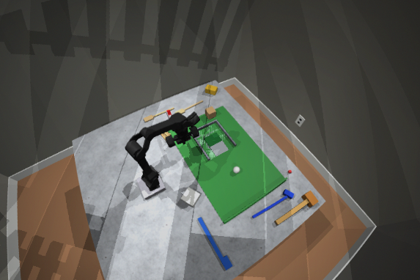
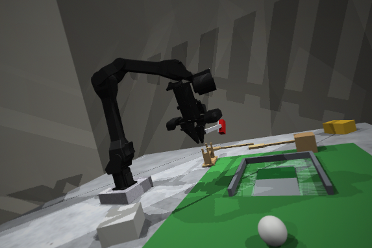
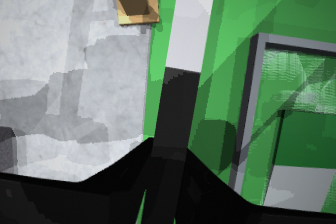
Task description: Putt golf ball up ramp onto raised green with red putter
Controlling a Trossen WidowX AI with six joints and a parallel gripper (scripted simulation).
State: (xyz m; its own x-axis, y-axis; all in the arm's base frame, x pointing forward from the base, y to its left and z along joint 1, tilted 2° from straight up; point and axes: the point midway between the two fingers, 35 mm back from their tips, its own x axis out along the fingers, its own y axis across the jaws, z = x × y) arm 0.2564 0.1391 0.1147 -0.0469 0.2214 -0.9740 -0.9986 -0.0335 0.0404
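Now: the white block 30 cm to the right of my gripper tip, 10 cm below it and 8 cm behind it. Round my gripper tip: green mat 23 cm ahead, 13 cm to the right, 12 cm below; wooden stand 17 cm to the left, 9 cm below, 7 cm behind; white golf ball 27 cm to the right, 24 cm ahead, 10 cm below.
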